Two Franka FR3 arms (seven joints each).
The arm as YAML. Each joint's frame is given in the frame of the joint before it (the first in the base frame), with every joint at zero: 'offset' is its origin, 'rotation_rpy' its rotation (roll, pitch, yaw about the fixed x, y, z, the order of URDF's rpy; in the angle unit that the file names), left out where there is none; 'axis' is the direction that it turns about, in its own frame. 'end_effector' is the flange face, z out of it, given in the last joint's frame.
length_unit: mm
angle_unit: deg
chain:
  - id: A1
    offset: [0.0, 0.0, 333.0]
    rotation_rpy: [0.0, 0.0, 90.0]
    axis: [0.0, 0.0, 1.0]
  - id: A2
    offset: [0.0, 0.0, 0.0]
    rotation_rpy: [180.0, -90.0, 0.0]
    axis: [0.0, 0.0, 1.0]
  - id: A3
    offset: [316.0, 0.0, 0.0]
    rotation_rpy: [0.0, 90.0, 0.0]
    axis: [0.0, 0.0, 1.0]
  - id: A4
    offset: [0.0, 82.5, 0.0]
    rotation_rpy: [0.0, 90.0, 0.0]
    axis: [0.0, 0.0, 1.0]
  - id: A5
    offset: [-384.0, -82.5, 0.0]
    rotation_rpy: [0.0, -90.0, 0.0]
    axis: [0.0, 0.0, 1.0]
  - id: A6
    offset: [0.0, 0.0, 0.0]
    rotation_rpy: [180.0, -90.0, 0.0]
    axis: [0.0, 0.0, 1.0]
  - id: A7
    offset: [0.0, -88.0, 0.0]
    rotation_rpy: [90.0, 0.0, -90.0]
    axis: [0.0, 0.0, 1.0]
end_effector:
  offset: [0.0, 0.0, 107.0]
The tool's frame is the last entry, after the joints.
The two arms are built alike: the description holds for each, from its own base.
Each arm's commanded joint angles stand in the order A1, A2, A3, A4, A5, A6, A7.
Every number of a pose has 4 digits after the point.
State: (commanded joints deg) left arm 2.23 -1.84 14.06 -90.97 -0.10 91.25 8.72; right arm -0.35 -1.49 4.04 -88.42 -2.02 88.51 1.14
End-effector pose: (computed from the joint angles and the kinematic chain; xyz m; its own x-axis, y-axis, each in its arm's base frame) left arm 0.5246 0.1555 0.6356 0.9906 0.1317 0.0371 0.1317 -0.9913 0.0040; right arm 0.5433 0.0317 0.6495 0.9986 0.0436 0.0283 0.0425 -0.9984 0.0365
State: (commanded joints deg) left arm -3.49 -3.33 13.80 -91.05 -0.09 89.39 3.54; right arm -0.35 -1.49 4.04 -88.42 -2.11 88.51 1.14
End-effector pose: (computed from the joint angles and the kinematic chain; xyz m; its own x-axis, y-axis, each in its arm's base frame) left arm 0.5267 0.0998 0.6457 0.9926 0.1178 0.0284 0.1174 -0.9930 0.0137; right arm 0.5433 0.0316 0.6495 0.9987 0.0436 0.0283 0.0425 -0.9984 0.0380
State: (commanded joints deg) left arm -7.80 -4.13 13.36 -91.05 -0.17 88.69 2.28; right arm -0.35 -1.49 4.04 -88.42 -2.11 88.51 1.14
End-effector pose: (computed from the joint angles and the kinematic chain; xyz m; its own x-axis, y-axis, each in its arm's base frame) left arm 0.5275 0.0560 0.6518 0.9979 0.0570 0.0297 0.0565 -0.9982 0.0184; right arm 0.5433 0.0316 0.6495 0.9987 0.0436 0.0283 0.0425 -0.9984 0.0380
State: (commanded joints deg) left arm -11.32 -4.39 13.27 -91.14 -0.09 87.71 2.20; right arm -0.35 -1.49 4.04 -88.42 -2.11 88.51 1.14
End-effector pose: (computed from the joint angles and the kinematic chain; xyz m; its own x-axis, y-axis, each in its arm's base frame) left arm 0.5267 0.0230 0.6519 0.9999 -0.0048 0.0154 -0.0051 -0.9998 0.0186; right arm 0.5433 0.0316 0.6495 0.9987 0.0436 0.0283 0.0425 -0.9984 0.0380
